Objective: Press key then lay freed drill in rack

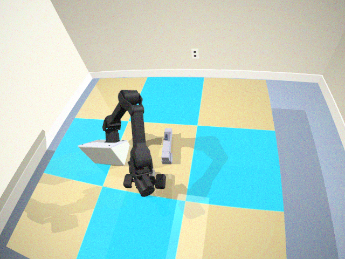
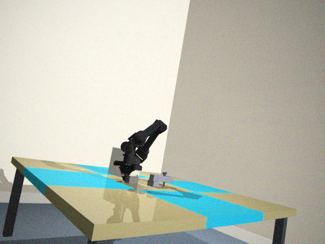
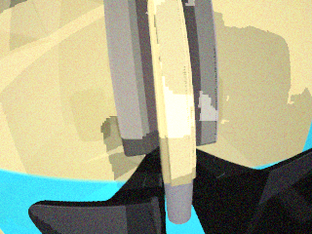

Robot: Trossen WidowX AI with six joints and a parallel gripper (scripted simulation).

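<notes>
Right now the drill is 4 cm to the left of my gripper tip and 3 cm above it. Round my gripper tip: lavender grey block (7 cm ahead, 22 cm to the left, 3 cm above); grey rack (5 cm to the left, 1 cm above); dark blue key (7 cm ahead, 24 cm to the left, 4 cm above).
</notes>
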